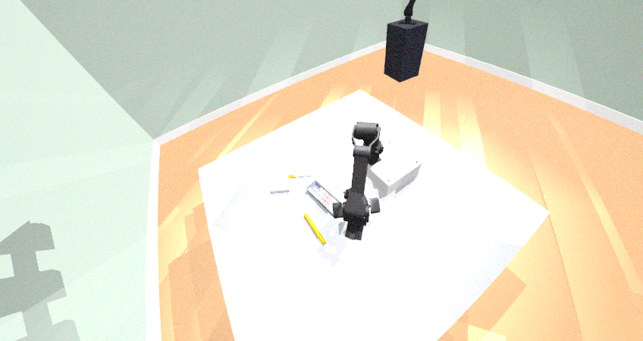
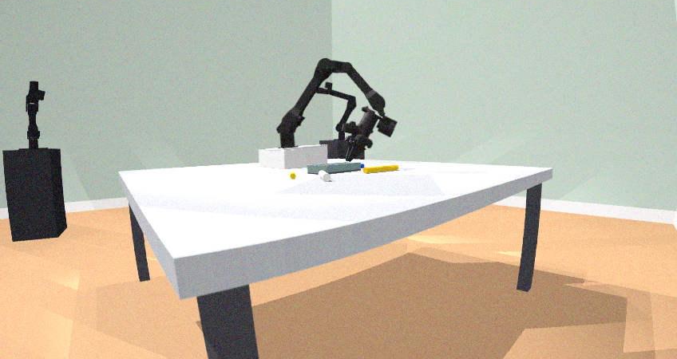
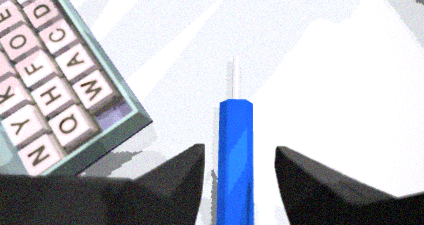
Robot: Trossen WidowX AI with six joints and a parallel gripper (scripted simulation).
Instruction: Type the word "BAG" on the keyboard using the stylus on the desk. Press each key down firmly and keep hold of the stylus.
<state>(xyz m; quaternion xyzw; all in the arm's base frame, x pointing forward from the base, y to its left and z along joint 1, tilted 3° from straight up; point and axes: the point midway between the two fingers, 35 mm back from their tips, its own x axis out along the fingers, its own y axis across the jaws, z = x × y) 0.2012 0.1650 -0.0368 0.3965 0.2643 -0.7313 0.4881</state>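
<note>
The stylus lies 20 mm below my gripper tip, 10 mm to the right of it and 10 mm behind it. Round my gripper tip: yellow cylinder: 200 mm ahead, 20 mm below, 10 mm to the right; then key: 80 mm to the right, 60 mm ahead, 10 mm below; then thin white tip: 40 mm to the right, 20 mm below, 20 mm behind.
</note>
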